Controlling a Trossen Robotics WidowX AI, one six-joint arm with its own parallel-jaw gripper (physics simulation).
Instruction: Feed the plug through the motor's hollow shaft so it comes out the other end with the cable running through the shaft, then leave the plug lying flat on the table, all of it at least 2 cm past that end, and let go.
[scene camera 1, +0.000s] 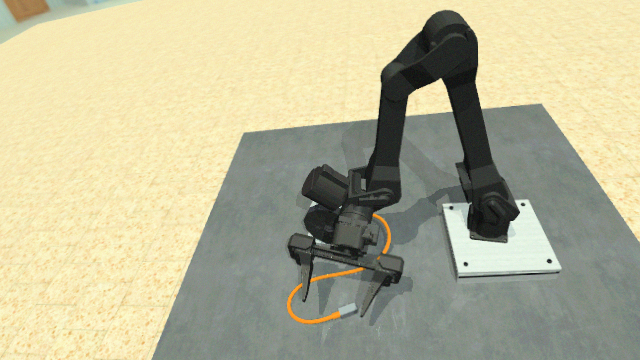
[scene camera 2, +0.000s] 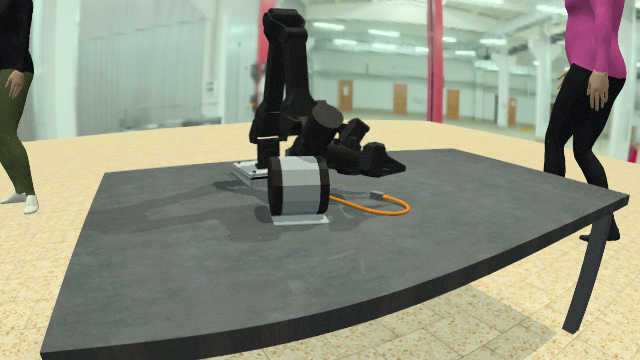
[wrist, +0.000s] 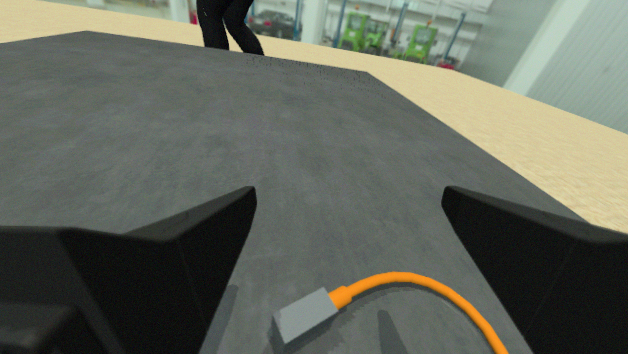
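Observation:
The grey plug lies on the table at the end of the orange cable. The cable loops back along the table toward the motor. The motor is a white drum with black ends on a light base plate; in scene camera 1 the arm hides most of it. Its shaft opening is not visible. My gripper is open and empty, tilted down above the table. In the wrist view the plug lies low in the picture, between the fingers and below their tips.
The arm's white mounting plate stands on the grey table, to the right in scene camera 1. The arm reaches over the motor. Two people stand beyond the table in scene camera 2.

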